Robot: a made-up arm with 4 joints.
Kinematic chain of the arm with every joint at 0, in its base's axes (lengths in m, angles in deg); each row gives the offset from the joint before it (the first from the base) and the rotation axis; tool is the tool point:
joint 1: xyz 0 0 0.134 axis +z
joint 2: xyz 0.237 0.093 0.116 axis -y
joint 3: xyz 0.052 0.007 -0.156 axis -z
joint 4: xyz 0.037 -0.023 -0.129 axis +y
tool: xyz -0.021 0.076 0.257
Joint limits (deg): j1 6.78..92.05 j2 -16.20..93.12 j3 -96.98..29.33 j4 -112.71..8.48
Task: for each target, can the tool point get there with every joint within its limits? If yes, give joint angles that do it. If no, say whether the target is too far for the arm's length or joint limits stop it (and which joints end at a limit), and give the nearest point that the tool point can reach.
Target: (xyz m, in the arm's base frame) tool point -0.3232 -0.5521 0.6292
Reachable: no: joint limits stop it (at a limit: joint 1, joint 2) | nearest point -0.1546 0.0425 0.1202 | short by 0.801 m
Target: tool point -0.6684 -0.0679 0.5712
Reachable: no: joint limits stop it (at a limit: joint 1, joint 2, joint 4) | nearest point -0.1770 0.2538 0.3371 | short by 0.632 m
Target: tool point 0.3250 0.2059 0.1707
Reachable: yes | joints 44.54 67.64 -83.96 -56.02
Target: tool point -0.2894 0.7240 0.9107
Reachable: no: too far | nearest point -0.1246 0.3116 0.3529 | short by 0.713 m
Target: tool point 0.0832 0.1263 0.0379
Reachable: yes | joints 35.15 15.14 -27.52 -61.19
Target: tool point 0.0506 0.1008 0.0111
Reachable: yes | joints 48.30 6.89 -32.77 -71.15
